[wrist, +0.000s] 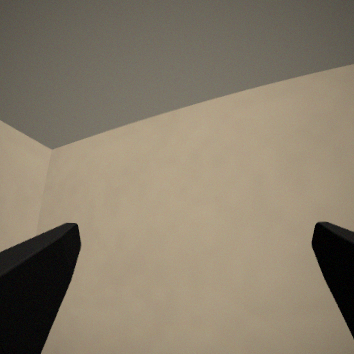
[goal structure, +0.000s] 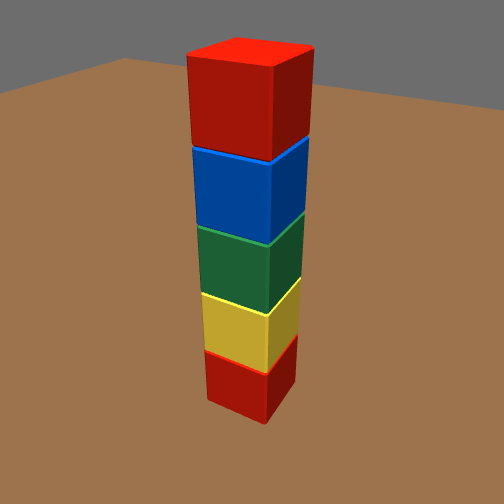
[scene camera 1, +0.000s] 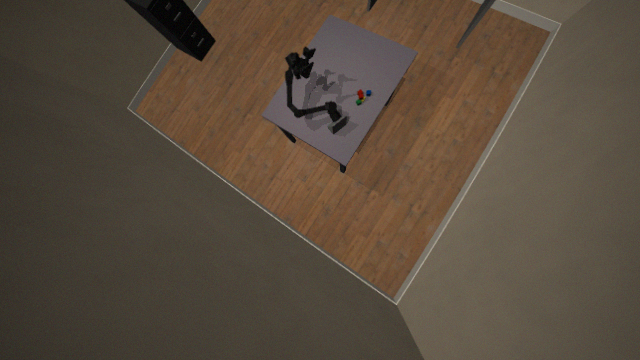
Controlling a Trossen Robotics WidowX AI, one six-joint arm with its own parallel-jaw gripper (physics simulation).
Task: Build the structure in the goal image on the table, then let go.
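Frame: origin at the arm's base, x ahead, y left, z up, level; metres.
Seen in the pictures: gripper, between the fingertips: (wrist: 197,235) (scene camera 1: 314,55); arm's base, origin of its link: (scene camera 1: 337,119).
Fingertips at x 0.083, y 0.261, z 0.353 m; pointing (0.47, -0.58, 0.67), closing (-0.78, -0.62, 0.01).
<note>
Offsets run from my fingertips to a thing's top centre. Level surfaces: height alone.
Small blocks lie close together on the grey-purple table {dz -0.434 m} (scene camera 1: 372,57) near its right edge: red {dx +0.192, dy -0.256, dz -0.368 m} (scene camera 1: 360,94), blue {dx +0.271, dy -0.268, dz -0.401 m} (scene camera 1: 368,93) to its right, green {dx +0.161, dy -0.264, dz -0.401 m} (scene camera 1: 358,102) below it, and a thin bit of yellow {dx +0.202, dy -0.267, dz -0.401 m} (scene camera 1: 364,99) between the blue and the green. They are too small to tell whether they touch or stack. My gripper (scene camera 1: 313,56) (wrist: 197,235) is open and empty, raised over the left part of the table, well away from the blocks. In the wrist view the two black fingers stand wide apart against a wall. The blocks do not show there.
The arm's base (scene camera 1: 338,124) stands near the table's lower end, below the blocks. The arm (scene camera 1: 298,113) bends left and up from it. A black cabinet (scene camera 1: 187,32) stands on the floor at the upper left. The wrist view shows beige walls (wrist: 200,175) and a grey ceiling (wrist: 150,60).
</note>
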